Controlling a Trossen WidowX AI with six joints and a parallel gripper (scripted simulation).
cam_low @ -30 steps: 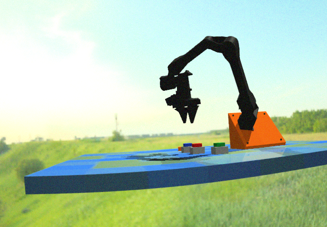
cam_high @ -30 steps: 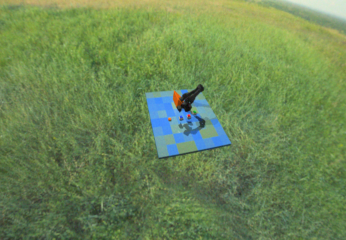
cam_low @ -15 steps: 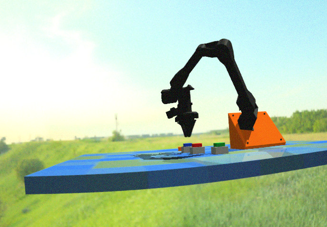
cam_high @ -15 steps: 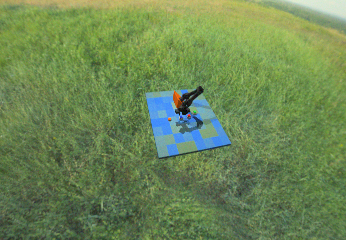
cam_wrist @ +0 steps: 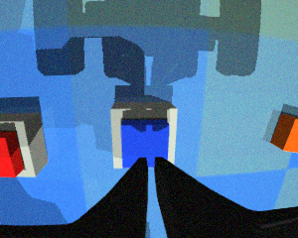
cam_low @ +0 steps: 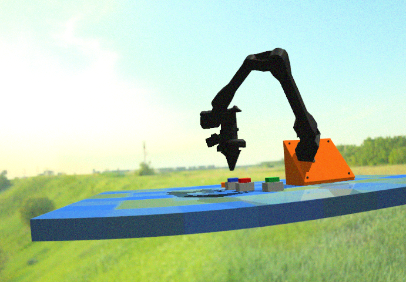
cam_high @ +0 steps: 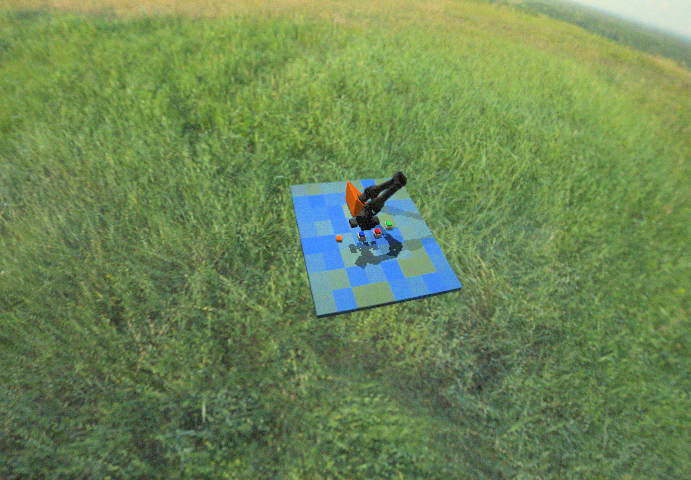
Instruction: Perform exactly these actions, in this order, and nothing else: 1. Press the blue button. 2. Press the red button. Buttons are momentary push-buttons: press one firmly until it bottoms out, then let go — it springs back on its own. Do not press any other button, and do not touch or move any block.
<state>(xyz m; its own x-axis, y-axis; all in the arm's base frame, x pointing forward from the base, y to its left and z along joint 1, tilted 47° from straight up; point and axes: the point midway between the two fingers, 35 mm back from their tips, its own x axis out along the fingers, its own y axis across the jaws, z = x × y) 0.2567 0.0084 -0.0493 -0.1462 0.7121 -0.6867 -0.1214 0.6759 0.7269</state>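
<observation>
Now: the blue button 3 cm below my gripper tip. Also, from my gripper tip: green button (9 cm behind, 21 cm to the left, 3 cm below); red button (2 cm behind, 11 cm to the left, 3 cm below); small orange block (1 cm ahead, 15 cm to the right, 5 cm below).
</observation>
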